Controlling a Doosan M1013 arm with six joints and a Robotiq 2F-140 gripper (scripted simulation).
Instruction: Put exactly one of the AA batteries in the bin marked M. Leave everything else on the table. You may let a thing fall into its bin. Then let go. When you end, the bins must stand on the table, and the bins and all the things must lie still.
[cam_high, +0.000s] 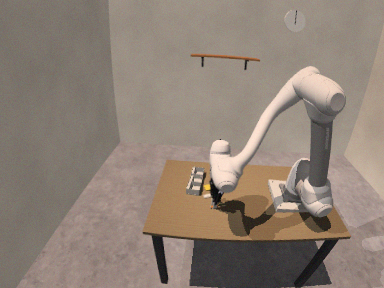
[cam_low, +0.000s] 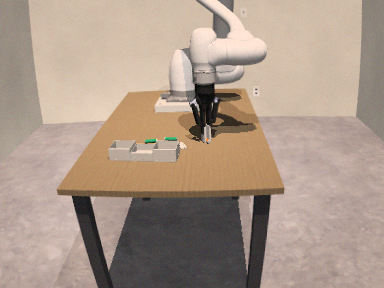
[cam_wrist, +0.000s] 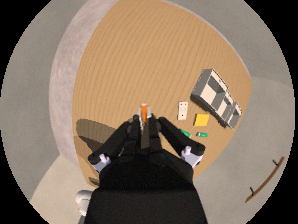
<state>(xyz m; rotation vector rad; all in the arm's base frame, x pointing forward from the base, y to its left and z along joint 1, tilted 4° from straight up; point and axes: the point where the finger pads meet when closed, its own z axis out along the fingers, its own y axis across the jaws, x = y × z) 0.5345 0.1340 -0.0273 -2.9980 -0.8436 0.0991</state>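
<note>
Right now the grey bin row is 22 cm to the right of my hand, 14 cm ahead of it and 1 cm below it. Also, from my hand: small white piece 9 cm to the right, 5 cm ahead, 3 cm below; then green AA battery 14 cm to the right, 3 cm below, 1 cm behind; then orange-and-white AA battery 3 cm below.
</note>
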